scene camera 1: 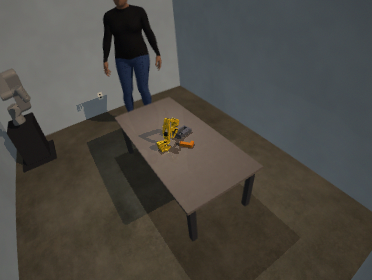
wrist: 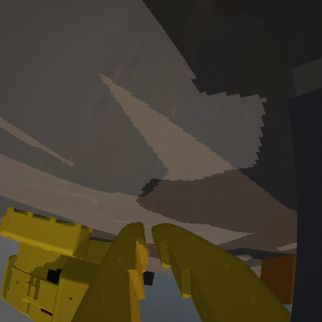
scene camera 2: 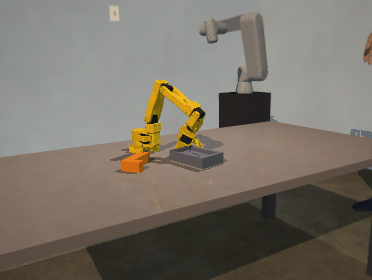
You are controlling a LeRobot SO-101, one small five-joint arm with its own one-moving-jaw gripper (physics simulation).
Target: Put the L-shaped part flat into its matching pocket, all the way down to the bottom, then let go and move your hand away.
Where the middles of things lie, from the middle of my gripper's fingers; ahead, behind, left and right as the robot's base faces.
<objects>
My hand is 8 cm short of the grey pocket block (scene camera 2: 195, 157) and 3 cm above it. Round my hand: orange L-shaped part (wrist: 277, 273) 2 cm ahead, 16 cm to the right, 3 cm below.
</objects>
